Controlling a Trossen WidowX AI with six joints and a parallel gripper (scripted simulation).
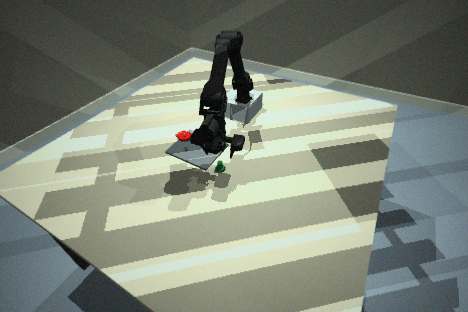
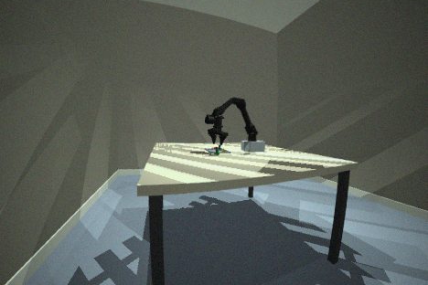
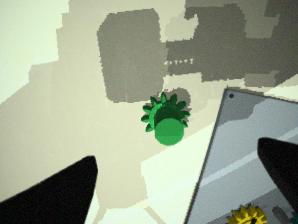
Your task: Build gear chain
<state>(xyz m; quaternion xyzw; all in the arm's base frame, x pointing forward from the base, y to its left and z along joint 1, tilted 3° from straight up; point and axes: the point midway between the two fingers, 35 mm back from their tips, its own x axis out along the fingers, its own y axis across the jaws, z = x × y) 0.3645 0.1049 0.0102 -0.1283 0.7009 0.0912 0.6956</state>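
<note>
Right now the dark green gear is 6 cm below my gripper tip. Round my gripper tip: yellow gear 11 cm to the right, 9 cm behind, 6 cm below; then teal gear 19 cm to the right, 8 cm behind, 5 cm below; then red gear 24 cm to the right, 8 cm behind, 6 cm below.
</note>
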